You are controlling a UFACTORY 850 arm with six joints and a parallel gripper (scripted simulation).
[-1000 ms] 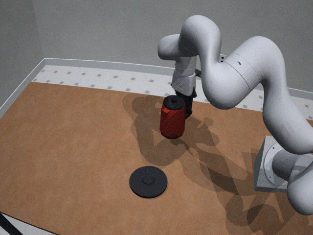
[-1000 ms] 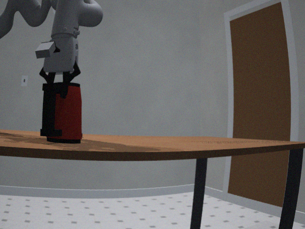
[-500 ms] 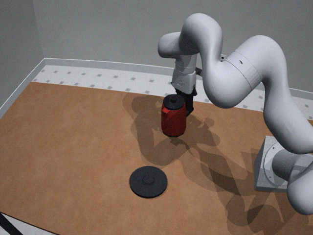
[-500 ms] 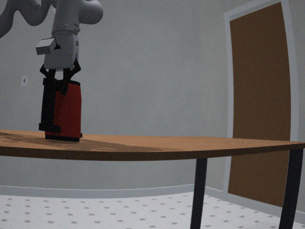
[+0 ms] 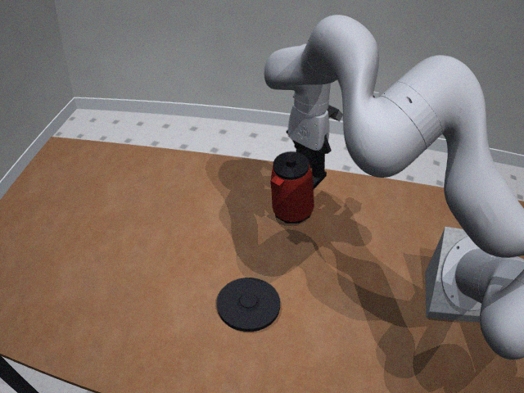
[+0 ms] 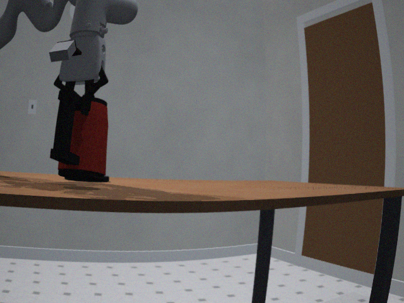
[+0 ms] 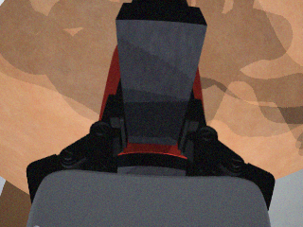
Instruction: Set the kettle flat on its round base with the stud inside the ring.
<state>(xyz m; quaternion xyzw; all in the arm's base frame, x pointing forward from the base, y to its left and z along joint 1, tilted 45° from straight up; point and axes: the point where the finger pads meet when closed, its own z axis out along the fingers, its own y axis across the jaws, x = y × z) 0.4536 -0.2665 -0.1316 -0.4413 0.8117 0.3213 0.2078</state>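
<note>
The red kettle lies 10 mm ahead of my hand, 20 mm to the left of it and 60 mm below it. Round my hand: black round base: 90 mm ahead, 360 mm to the left, 160 mm below.
</note>
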